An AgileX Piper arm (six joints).
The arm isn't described. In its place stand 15 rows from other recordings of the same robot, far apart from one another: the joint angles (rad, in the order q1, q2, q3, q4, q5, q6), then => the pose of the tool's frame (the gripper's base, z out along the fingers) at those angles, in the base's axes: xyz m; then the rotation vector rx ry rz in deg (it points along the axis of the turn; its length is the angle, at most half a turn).
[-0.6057 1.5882 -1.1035 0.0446 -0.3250 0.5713] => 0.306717 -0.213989 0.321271 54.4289 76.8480 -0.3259
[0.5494 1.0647 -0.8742 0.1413 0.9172 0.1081] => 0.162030 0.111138 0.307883 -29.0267 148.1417 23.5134
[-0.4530 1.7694 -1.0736 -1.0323 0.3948 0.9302] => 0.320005 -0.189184 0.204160 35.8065 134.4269 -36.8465
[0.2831 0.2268 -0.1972 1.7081 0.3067 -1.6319] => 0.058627 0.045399 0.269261 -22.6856 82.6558 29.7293
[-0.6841 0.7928 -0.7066 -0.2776 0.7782 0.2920] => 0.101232 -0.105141 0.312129 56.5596 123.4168 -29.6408
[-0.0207 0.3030 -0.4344 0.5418 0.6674 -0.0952] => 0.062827 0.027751 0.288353 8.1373 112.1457 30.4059
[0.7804 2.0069 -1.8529 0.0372 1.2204 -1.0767] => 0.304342 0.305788 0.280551 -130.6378 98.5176 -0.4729
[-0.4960 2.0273 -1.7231 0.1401 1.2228 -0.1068] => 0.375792 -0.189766 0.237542 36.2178 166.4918 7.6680
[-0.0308 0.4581 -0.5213 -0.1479 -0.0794 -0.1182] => 0.097025 -0.001925 0.362484 -9.5976 76.5147 -13.9008
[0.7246 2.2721 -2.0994 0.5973 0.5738 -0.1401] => 0.382985 0.376137 0.267110 -33.2573 126.2797 54.3453
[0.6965 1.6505 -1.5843 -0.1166 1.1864 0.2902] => 0.272545 0.215142 0.345625 -33.1760 152.7156 7.1438
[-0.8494 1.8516 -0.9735 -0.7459 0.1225 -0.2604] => 0.235412 -0.279080 0.150862 -9.4241 152.6517 -47.7204
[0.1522 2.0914 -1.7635 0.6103 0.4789 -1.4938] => 0.483631 0.098496 0.257733 -72.1717 102.7331 -8.4493
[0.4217 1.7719 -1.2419 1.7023 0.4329 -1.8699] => 0.355871 0.201127 0.273552 -47.3142 102.0360 34.0390
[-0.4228 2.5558 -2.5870 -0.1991 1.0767 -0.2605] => 0.499805 -0.242256 0.225515 9.1118 147.7558 -30.0313
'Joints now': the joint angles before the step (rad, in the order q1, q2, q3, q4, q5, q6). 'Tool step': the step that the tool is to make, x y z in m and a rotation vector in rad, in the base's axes. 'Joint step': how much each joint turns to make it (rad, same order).
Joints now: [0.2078 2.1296 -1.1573 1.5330 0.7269 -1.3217]
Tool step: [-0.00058 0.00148 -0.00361 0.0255 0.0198 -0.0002]
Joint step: [0.0001 0.0134 0.0000 0.0184 0.0224 0.0001]
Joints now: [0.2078 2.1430 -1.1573 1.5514 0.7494 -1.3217]
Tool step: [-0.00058 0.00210 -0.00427 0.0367 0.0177 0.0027]
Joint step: [0.0000 0.0177 0.0000 0.0307 0.0328 -0.0118]
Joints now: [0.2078 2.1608 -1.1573 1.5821 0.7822 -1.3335]
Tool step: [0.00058 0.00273 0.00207 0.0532 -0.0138 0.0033]
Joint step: [0.0001 0.0059 0.0000 0.0551 0.0422 -0.0400]
